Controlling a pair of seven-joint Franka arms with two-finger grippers.
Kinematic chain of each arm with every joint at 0, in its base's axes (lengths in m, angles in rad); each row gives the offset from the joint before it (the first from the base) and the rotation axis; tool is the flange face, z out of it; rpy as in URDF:
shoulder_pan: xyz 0 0 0.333 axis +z
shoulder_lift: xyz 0 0 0 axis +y
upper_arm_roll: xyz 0 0 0.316 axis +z
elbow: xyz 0.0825 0 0 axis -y
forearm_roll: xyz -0.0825 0 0.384 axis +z
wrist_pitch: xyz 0 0 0 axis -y
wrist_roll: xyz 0.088 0 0 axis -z
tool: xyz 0 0 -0.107 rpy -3.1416 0 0
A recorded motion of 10 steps. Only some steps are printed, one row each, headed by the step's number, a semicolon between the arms.
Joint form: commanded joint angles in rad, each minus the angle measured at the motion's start. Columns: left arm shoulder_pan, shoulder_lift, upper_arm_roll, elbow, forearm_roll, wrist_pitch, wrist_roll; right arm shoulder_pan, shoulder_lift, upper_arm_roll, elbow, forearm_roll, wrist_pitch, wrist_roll.
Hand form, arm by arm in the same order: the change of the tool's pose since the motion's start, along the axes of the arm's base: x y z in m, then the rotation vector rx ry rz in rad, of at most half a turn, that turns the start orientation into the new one. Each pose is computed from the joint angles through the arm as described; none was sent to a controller.
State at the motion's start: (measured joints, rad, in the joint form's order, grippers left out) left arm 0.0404 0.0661 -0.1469 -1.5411 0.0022 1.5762 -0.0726; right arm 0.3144 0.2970 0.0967 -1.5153 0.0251 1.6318 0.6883
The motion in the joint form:
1: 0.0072 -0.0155 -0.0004 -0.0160 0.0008 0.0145 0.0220; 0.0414 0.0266 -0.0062 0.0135 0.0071 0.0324 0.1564
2: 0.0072 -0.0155 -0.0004 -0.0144 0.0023 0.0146 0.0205; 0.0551 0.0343 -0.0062 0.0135 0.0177 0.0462 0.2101
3: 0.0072 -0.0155 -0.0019 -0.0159 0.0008 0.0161 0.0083; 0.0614 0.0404 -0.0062 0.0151 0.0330 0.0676 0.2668
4: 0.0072 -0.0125 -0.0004 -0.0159 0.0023 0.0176 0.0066; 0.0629 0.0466 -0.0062 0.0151 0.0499 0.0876 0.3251
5: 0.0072 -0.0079 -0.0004 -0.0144 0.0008 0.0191 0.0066; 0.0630 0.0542 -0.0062 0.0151 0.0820 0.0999 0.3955
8: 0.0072 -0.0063 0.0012 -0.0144 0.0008 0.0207 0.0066; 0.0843 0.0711 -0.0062 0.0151 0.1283 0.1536 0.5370
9: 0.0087 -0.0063 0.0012 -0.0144 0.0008 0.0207 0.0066; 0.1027 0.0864 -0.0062 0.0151 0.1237 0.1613 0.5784
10: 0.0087 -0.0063 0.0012 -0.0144 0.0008 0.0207 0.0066; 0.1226 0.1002 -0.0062 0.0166 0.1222 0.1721 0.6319
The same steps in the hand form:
1: -0.0029 0.0036 0.0025 0.0011 -0.0142 -0.0153; -0.0007 0.0248 -0.0085 -0.0133 -0.0172 -0.1223
2: -0.0028 0.0038 0.0032 0.0025 -0.0160 -0.0138; -0.0025 0.0347 -0.0124 -0.0104 -0.0180 -0.1652
3: -0.0028 0.0028 0.0027 0.0012 -0.0158 -0.0031; -0.0016 0.0410 -0.0139 0.0013 -0.0247 -0.2207
4: -0.0017 0.0038 0.0011 0.0025 -0.0144 0.0001; 0.0002 0.0445 -0.0163 0.0124 -0.0266 -0.2832
5: -0.0003 0.0037 -0.0007 0.0005 -0.0127 0.0002; 0.0012 0.0480 -0.0200 0.0279 -0.0107 -0.3630
8: 0.0004 0.0046 -0.0015 0.0003 -0.0127 0.0018; 0.0008 0.0669 -0.0263 0.0593 -0.0049 -0.5024
9: 0.0005 0.0054 -0.0015 0.0004 -0.0127 0.0033; -0.0025 0.0782 -0.0359 0.0439 0.0010 -0.5248
10: 0.0005 0.0054 -0.0015 0.0004 -0.0127 0.0033; -0.0063 0.0907 -0.0435 0.0322 0.0045 -0.5589

